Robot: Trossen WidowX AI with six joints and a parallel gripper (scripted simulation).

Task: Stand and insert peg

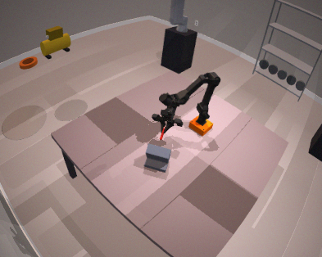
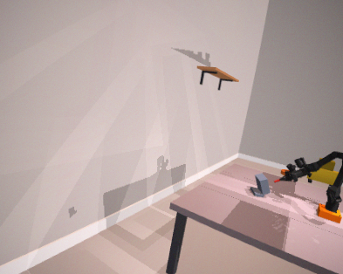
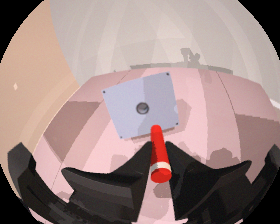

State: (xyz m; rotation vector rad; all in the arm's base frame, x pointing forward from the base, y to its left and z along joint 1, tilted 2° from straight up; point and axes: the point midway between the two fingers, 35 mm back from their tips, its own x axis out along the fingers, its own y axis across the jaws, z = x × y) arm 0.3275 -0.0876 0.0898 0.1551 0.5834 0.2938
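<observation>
Now: the grey sloped panel 110 mm ahead of my gripper tip, 60 mm to the left of it and 50 mm below it. Also, from my gripper tip: red peg 10 mm to the right, 10 mm behind, 10 mm above.
</observation>
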